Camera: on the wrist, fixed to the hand. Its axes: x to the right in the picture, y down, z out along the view.
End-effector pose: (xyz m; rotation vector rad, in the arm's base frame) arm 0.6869 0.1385 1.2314 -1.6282 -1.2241 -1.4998
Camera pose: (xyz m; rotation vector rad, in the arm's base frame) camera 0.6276 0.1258 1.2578 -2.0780 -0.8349 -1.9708
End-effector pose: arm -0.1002 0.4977 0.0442 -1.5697 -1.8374 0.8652
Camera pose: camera -0.1008 0.5240 0.1049 -1.8997 -2.3062 0.3517
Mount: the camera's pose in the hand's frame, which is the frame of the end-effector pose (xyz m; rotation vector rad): 0.0267 -0.0448 -0.0407 -0.6237 -0.0730 -0.0091
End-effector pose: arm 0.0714 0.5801 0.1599 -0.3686 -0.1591 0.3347
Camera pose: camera 0.1180 0.5368 0.1418 -0.9722 -0.3379 0.2842
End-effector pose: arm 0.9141 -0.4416 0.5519 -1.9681 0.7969 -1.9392
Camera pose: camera 0.8818 -0.4122 0.6016 2.1331 -1.3753 1.5830
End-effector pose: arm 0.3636 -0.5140 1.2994 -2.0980 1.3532 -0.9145
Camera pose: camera 0.3676 -0.5222 1.3649 -2.5505 1.7512 -0.4362
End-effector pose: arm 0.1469 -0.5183 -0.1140 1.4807 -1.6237 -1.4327
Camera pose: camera 0.1927 -0.5504 -0.1494 1.0791 -1.0532 -1.7976
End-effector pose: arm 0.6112 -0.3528 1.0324 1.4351 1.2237 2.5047
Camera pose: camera 0.5500 -0.3372 1.0125 1.3173 0.3658 2.4645
